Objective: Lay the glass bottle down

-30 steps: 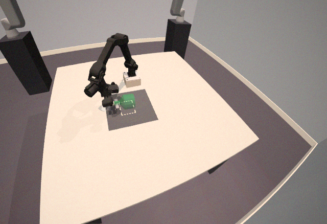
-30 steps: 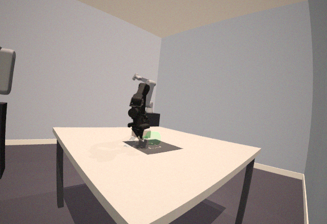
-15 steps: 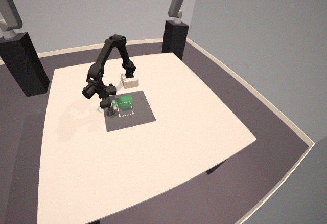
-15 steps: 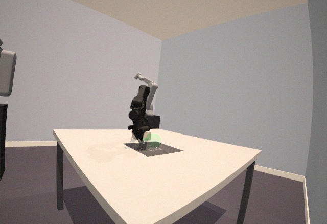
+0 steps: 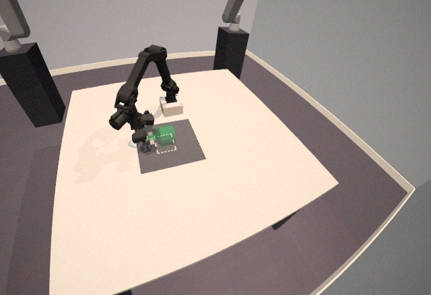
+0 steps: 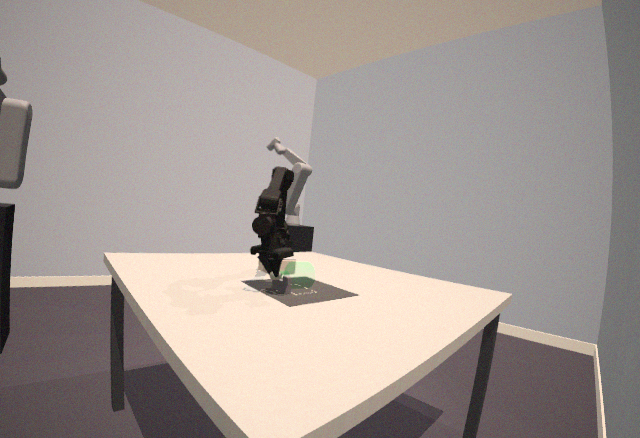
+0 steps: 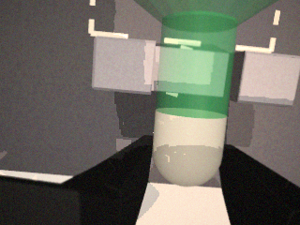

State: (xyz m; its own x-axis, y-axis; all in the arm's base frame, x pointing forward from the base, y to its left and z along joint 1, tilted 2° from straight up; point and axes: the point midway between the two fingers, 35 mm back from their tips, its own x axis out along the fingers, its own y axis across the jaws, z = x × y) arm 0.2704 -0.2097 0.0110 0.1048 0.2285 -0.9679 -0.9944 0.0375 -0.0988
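My gripper tip is 50 mm to the right of the green glass bottle. From my gripper tip the other things lie so: dark grey mat 110 mm to the left, 50 mm below.
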